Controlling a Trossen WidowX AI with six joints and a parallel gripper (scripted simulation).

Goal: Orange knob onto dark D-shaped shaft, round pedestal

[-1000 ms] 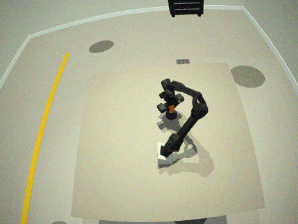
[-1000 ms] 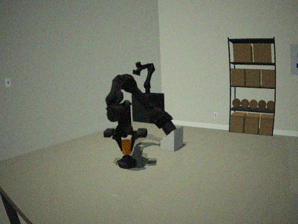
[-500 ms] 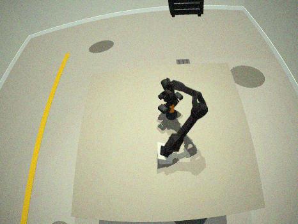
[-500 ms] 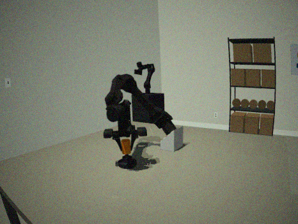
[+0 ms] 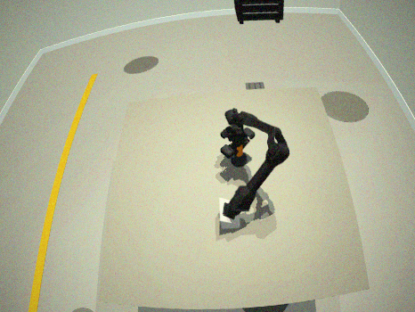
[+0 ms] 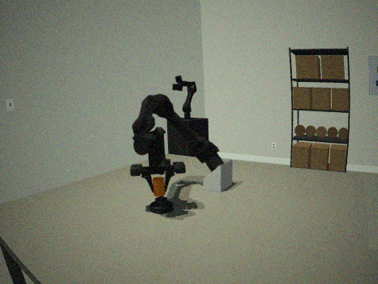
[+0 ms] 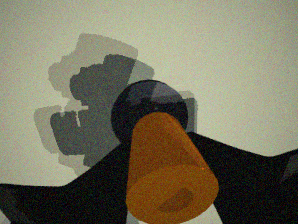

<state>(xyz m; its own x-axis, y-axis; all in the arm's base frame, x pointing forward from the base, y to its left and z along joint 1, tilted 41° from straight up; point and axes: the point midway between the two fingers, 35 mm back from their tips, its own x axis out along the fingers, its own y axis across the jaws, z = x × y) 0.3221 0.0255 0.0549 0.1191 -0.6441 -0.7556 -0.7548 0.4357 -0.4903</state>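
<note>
The orange knob lies 20 mm above my gripper tip. The rest, counted from my gripper tip: dark round pedestal (40 mm below).
</note>
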